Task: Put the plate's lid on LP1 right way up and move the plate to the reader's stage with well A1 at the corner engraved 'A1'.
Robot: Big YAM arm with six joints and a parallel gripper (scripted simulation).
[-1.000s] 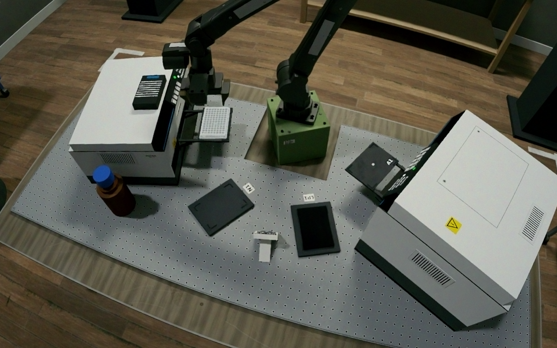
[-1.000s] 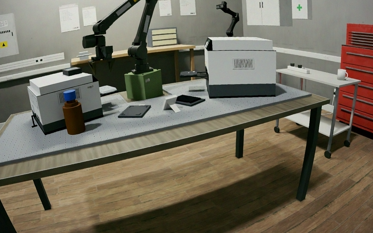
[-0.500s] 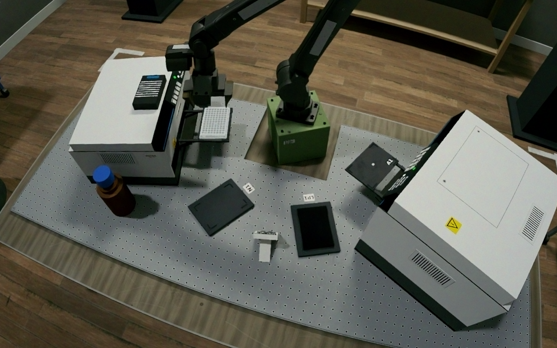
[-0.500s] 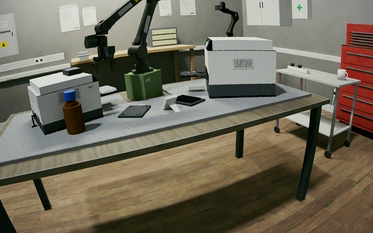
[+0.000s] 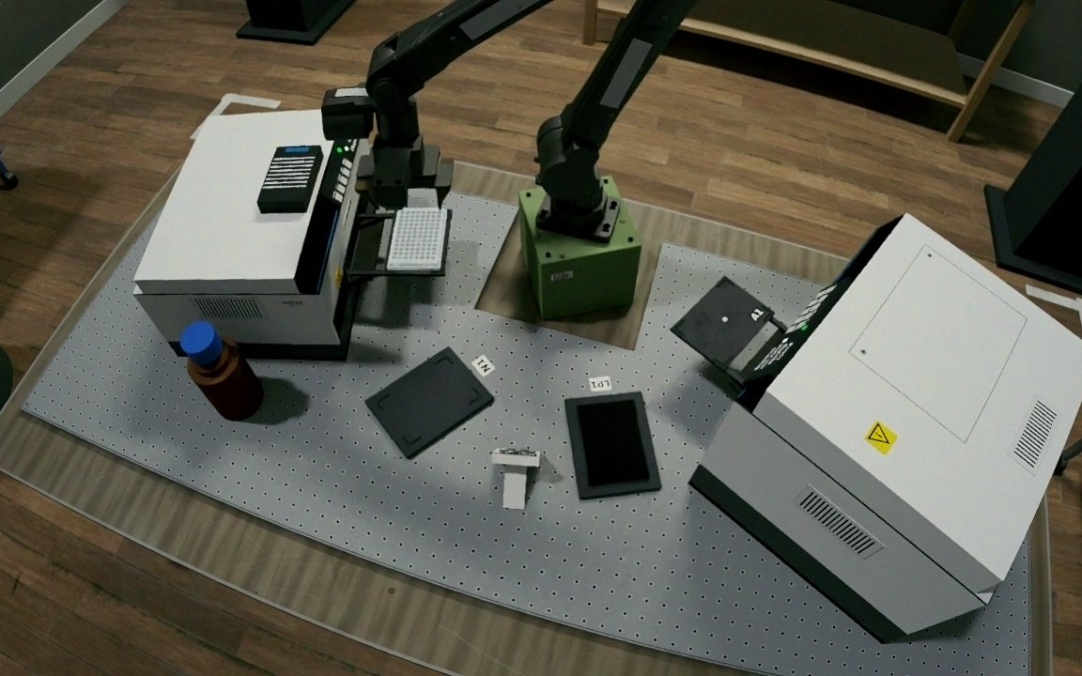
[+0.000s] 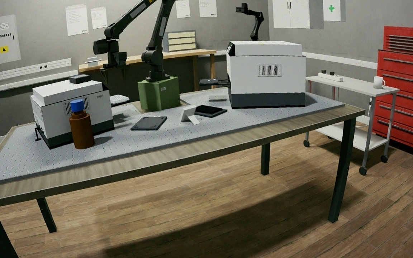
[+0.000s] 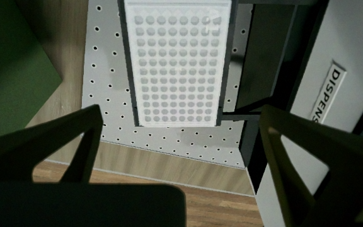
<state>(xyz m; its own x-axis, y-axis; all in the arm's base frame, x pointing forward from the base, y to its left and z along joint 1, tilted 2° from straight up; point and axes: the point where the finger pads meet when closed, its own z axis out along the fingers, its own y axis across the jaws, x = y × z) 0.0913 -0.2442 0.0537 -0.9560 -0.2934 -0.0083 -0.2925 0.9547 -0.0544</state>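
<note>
The well plate is 20 mm behind my hand and 100 mm below it. From my hand the other things lie so: brown capped bottle: 320 mm ahead, 200 mm to the right, 70 mm below; then dark lid: 210 mm ahead, 390 mm to the left, 170 mm below; then N1 nest: 220 mm ahead, 100 mm to the left, 180 mm below.
</note>
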